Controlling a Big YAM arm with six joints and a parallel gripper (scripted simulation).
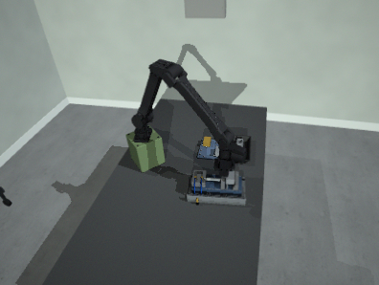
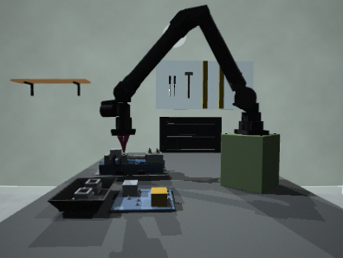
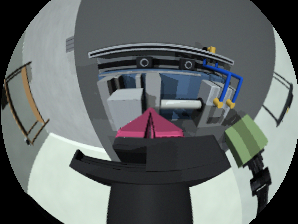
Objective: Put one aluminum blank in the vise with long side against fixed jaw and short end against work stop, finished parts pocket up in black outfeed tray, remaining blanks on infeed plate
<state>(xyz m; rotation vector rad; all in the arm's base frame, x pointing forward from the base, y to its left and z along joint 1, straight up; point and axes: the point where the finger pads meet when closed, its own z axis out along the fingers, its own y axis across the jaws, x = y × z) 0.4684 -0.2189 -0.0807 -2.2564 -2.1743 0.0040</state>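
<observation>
Now: hand 30 mm short of the gray aluminum blank and 10 mm above it. Round my hand: vise 70 mm below, 30 mm behind; then yellow brass blank 390 mm to the left, 110 mm behind, 80 mm below.
</observation>
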